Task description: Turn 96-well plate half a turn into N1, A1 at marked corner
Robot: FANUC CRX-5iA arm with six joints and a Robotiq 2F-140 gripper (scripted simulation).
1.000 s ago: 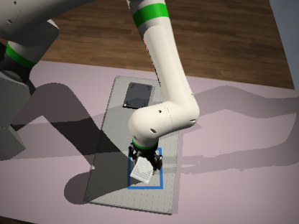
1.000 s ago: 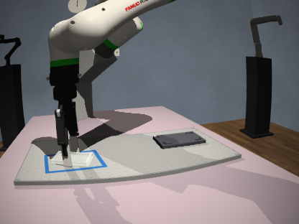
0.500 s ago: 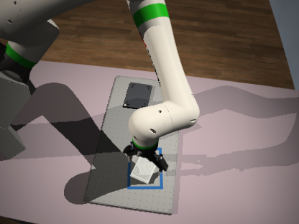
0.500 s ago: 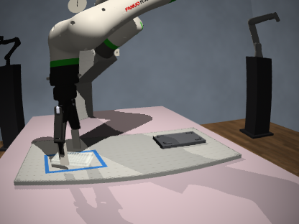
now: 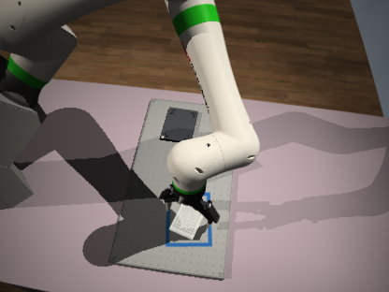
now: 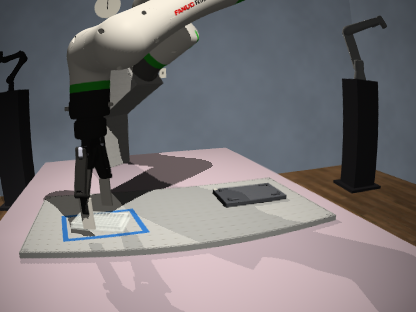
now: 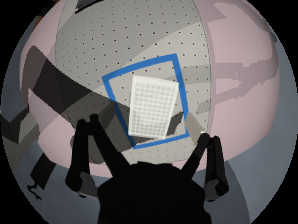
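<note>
Now: the white 96-well plate 2 cm below my hand. The rest, counted from my hand: dark plate nest N1 (37 cm to the left, 14 cm behind, 2 cm below).
</note>
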